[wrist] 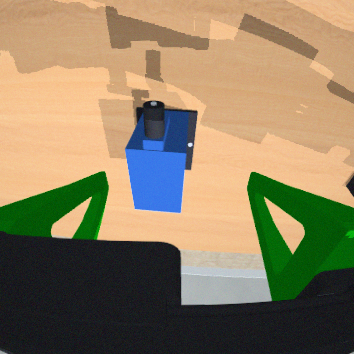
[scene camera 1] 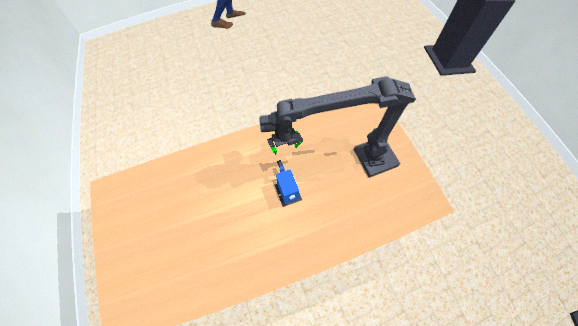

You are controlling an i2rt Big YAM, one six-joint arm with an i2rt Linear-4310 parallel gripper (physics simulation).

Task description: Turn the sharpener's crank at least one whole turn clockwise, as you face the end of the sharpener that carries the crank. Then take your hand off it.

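The blue sharpener stands on a dark base on the wooden table. Its crank has a dark cylindrical handle that sticks out from the end facing the arm's wrist in the scene view. In the wrist view the handle shows at the top end of the blue body. My gripper is open, with its green fingers wide apart and nothing between them. It hangs above the table, just beyond the handle in the scene view, and touches neither handle nor body.
The wooden table carries the arm's base to the right of the sharpener. Shadows of the arm fall across the table around the handle. A dark pillar and a person's legs stand on the floor beyond the table.
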